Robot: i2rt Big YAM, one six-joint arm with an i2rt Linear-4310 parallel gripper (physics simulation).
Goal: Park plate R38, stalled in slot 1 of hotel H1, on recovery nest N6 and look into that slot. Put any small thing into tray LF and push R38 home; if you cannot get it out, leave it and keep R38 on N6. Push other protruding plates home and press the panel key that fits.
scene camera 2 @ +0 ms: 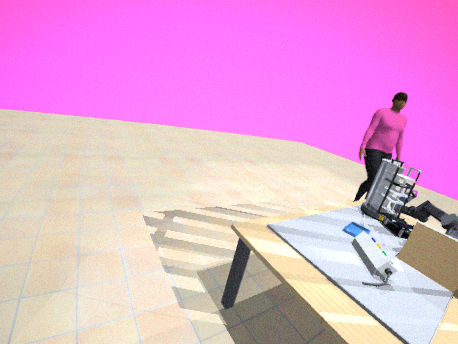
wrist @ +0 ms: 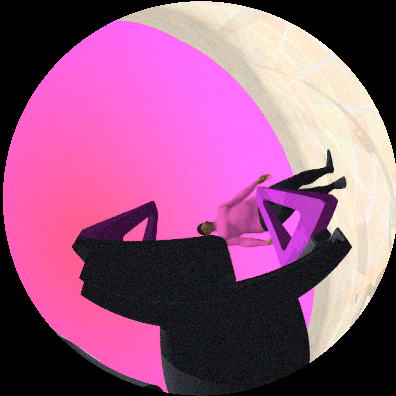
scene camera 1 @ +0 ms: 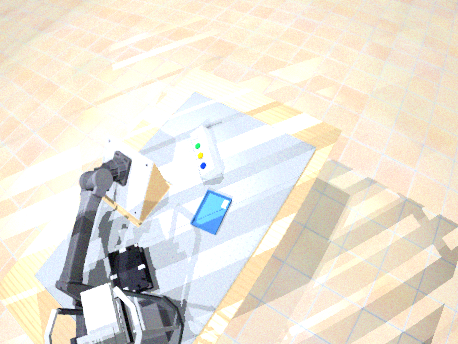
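Pixels of known places: gripper, fingertip midpoint: [scene camera 2: 412,193] [wrist: 206,199]; arm's base, origin of the base link: [scene camera 2: 447,247] [scene camera 1: 121,168].
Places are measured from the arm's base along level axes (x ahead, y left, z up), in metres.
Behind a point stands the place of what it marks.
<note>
My gripper [wrist: 206,199] {x 0.401, y -0.951, z 0.003 m} is open and empty in the wrist view, its two purple fingertips wide apart against the pink background. I cannot make it out in the scene views. The hotel [scene camera 1: 102,312] [scene camera 2: 392,192] is a tall grey and black tower with white plates at several levels; R38, slot 1 and any protruding plates cannot be told apart. A black nest-like unit [scene camera 1: 131,269] {x 0.264, y -0.268, z -0.077 m} [scene camera 2: 399,229] {x 0.256, y -0.320, z -0.133 m} lies beside the hotel; its label is not readable. The blue tray [scene camera 1: 212,212] {x 0.361, y 0.080, z -0.134 m} [scene camera 2: 356,229] {x 0.371, y 0.052, z -0.134 m} has a white label in one corner. The white key panel [scene camera 1: 214,162] {x 0.268, y 0.239, z -0.063 m} [scene camera 2: 369,255] {x 0.191, y 0.324, z -0.092 m} has green, yellow and blue keys.
The arm [scene camera 1: 80,235] {x 0.121, y -0.274, z 0.086 m} [scene camera 2: 425,211] {x 0.197, y -0.447, z 0.014 m} reaches from its mount on a white-topped wooden box [scene camera 1: 156,192] {x 0.140, y 0.014, z -0.088 m} [scene camera 2: 432,257] {x 0.023, y 0.073, z -0.050 m} towards the hotel. The grey mat [scene camera 1: 260,160] {x 0.396, y 0.380, z -0.136 m} [scene camera 2: 320,255] {x 0.308, y 0.494, z -0.134 m} lies on the wooden table [scene camera 1: 325,132] {x 0.570, y 0.676, z -0.149 m} [scene camera 2: 257,245] {x 0.465, y 0.709, z -0.149 m}. A person in pink [scene camera 2: 385,131] [wrist: 240,215] stands beyond the table.
</note>
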